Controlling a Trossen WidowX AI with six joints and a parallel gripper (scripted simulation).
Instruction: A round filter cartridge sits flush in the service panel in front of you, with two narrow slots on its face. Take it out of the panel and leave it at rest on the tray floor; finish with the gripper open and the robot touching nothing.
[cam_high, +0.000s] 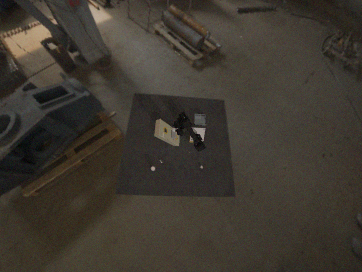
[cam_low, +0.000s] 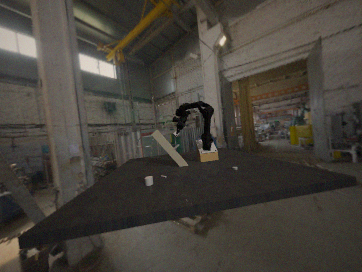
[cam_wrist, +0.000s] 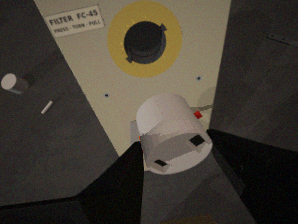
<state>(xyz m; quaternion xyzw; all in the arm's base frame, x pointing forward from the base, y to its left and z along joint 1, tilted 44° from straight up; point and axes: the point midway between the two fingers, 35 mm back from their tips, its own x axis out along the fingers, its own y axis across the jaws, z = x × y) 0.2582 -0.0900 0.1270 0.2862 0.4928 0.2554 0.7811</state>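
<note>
Right now the cream service panel is 120 mm below my gripper tip, 70 mm ahead of it and 20 mm to the left of it. From my gripper tip the other things lie so: grey round filter cartridge (right at my gripper tip).
</note>
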